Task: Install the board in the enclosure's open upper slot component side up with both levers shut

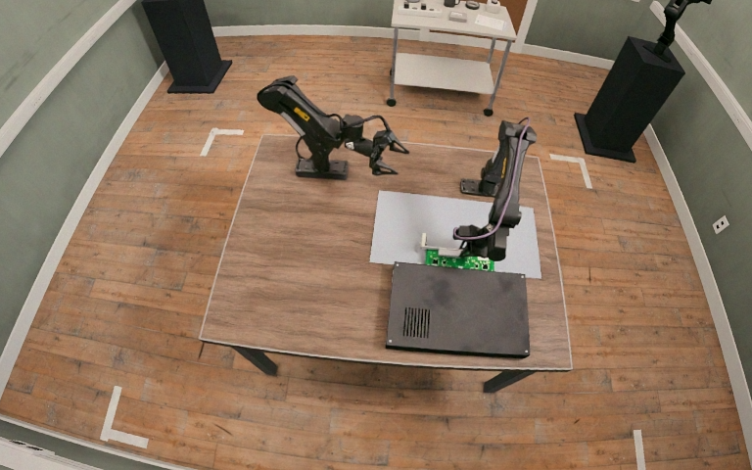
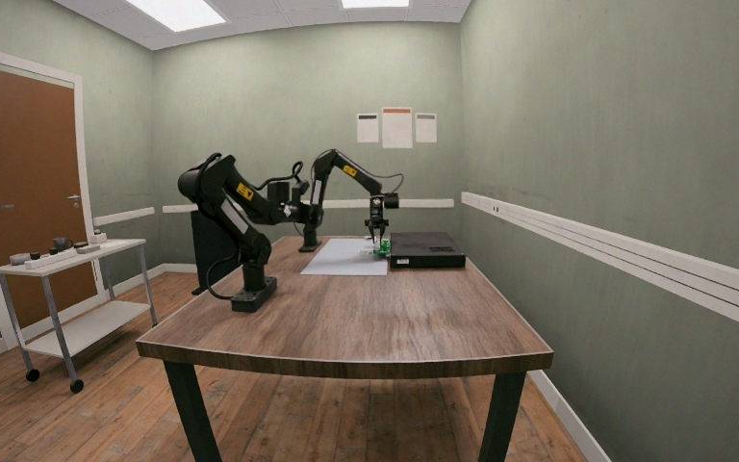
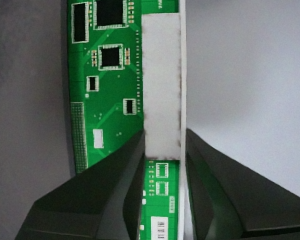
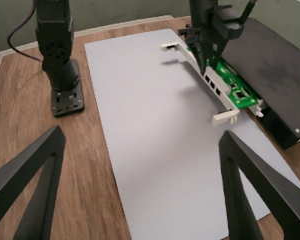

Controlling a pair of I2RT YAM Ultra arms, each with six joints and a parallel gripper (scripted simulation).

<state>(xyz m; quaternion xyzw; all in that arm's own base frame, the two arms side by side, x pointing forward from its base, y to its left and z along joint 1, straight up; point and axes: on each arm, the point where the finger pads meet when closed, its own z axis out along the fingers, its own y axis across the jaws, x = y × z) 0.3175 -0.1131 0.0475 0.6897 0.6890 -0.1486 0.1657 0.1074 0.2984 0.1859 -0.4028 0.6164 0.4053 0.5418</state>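
The grey mat lies 10 cm behind my left hand and 6 cm below it. From my left hand the other things lie so: green board 1 cm below; black enclosure 17 cm ahead, 2 cm below.
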